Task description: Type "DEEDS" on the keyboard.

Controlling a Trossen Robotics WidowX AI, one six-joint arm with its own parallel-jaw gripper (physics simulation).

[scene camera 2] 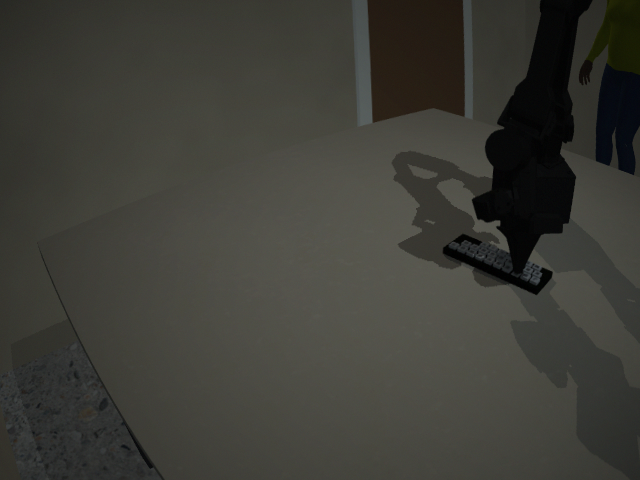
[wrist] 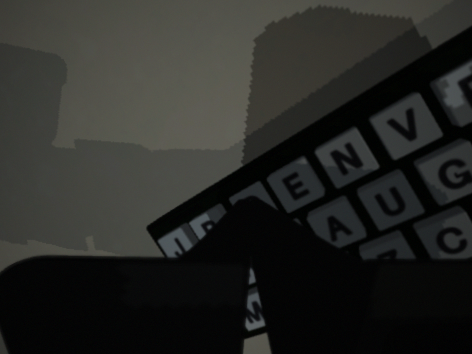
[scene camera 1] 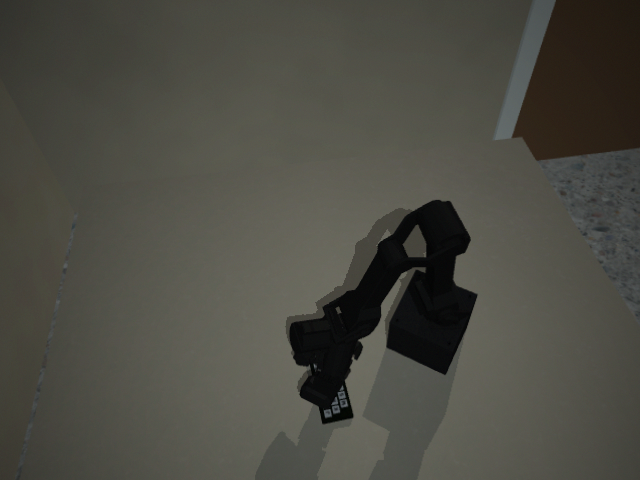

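Where they show: gripper, fingertip midpoint: (scene camera 2: 517,273) (wrist: 248,211); arm's base at its link origin: (scene camera 2: 545,157) (scene camera 1: 443,314).
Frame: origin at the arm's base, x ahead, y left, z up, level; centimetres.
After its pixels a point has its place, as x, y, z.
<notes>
The black keyboard (scene camera 1: 349,410) @(19.5, 16.3, -10.6) (scene camera 2: 543,283) @(22.7, 18.2, -10.7) (wrist: 345,117) @(26.7, 9.7, -10.6) with pale letter keys lies flat on the table. My gripper (scene camera 2: 518,270) @(24.6, 13.8, -10.4) (wrist: 248,211) @(24.6, 13.8, -10.4) is shut, with nothing between the fingers, and points down at the keyboard. In the wrist view its tips cover the lower part of a top-row key (wrist: 261,191) @(25.1, 13.1, -10.5) between B and E, and that key's letter is hidden. The E key (wrist: 297,185) @(25.1, 11.7, -10.1) is visible just right of the tips. A key that looks like S (scene camera 1: 341,394) @(21.1, 13.2, -10.1) shows in scene camera 1. Whether the tips touch or press a key is unclear. In scene camera 1 the arm hides the fingertips.
The arm's base block (scene camera 1: 421,335) @(4.9, 4.3, -1.4) stands on the table (scene camera 1: 180,310) @(59.0, -8.1, -11.7) (scene camera 2: 284,335) @(59.9, 4.2, -11.7) to the right of the keyboard in scene camera 1. A person in a yellow-green top (scene camera 2: 624,41) stands beyond the table. A brown door (scene camera 1: 594,77) (scene camera 2: 416,56) is behind. Arm shadows fall around the keyboard.
</notes>
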